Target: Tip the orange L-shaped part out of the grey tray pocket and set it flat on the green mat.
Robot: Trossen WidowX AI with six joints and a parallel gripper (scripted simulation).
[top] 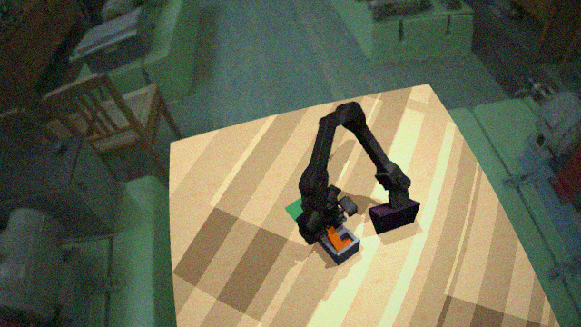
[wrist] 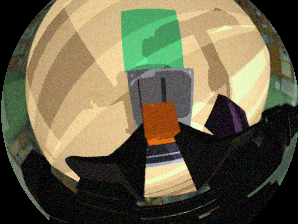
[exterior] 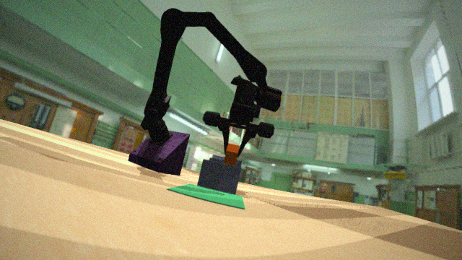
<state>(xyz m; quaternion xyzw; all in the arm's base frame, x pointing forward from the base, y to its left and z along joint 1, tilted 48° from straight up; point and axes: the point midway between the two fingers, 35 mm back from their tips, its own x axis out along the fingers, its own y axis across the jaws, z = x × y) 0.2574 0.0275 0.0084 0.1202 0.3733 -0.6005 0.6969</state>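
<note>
My gripper tip is 140 mm to the left of the green mat, 100 mm above it and 40 mm short of it. Also, from my gripper tip: orange L-shaped part (30 mm to the left, 30 mm below, 30 mm behind).
</note>
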